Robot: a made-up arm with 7 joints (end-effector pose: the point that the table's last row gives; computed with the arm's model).
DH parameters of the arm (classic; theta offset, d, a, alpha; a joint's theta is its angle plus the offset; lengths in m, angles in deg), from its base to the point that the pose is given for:
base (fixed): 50.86 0 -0.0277 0
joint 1: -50.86 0.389 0.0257 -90
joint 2: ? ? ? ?
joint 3: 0 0.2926 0.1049 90
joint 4: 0 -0.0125 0.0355 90
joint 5: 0 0.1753 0.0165 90
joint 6: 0 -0.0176 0.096 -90
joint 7: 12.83 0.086 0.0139 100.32
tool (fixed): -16.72 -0.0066 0 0
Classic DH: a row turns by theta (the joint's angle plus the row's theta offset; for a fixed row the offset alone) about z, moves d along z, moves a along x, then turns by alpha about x.
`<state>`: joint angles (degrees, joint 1 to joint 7).
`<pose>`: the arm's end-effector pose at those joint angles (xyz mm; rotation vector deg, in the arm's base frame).
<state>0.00 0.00 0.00 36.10 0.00 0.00 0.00</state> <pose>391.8 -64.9 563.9 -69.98 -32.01 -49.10</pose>
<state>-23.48 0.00 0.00 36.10 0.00 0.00 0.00</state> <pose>340.6 -224.4 563.9 -77.85 -17.75 -68.73</pose>
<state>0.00 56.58 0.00 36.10 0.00 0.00 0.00</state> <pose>365.4 -64.9 165.1 -83.74 13.93 -9.93</pose>
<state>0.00 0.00 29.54 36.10 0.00 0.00 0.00</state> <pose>348.4 128.7 563.9 -57.83 -47.42 -24.02</pose>
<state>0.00 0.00 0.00 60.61 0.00 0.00 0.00</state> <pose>415.1 -64.9 692.3 -59.57 -51.62 -64.58</pose>
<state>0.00 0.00 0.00 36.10 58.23 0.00 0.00</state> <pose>325.6 -158.0 515.6 -49.73 14.07 -90.06</pose>
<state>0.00 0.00 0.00 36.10 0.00 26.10 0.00</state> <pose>374.7 -64.9 503.5 -78.09 -10.86 -31.56</pose>
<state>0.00 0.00 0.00 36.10 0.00 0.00 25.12</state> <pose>387.7 -69.2 560.8 -62.83 -12.73 -68.08</pose>
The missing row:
joint 2: 0 -0.0289 -0.0053 90
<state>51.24 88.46 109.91 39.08 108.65 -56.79 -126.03</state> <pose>-37.0 252.4 347.7 -0.56 -44.60 95.46</pose>
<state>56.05 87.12 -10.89 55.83 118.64 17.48 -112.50</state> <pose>202.0 30.0 79.6 -84.25 -16.21 26.31</pose>
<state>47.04 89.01 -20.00 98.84 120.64 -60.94 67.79</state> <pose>319.2 49.2 194.1 10.53 12.13 -173.08</pose>
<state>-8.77 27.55 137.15 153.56 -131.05 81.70 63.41</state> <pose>196.2 20.8 957.1 -12.19 -32.68 -98.21</pose>
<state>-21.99 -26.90 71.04 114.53 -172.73 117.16 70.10</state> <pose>-92.6 236.8 864.9 -4.06 49.18 110.11</pose>
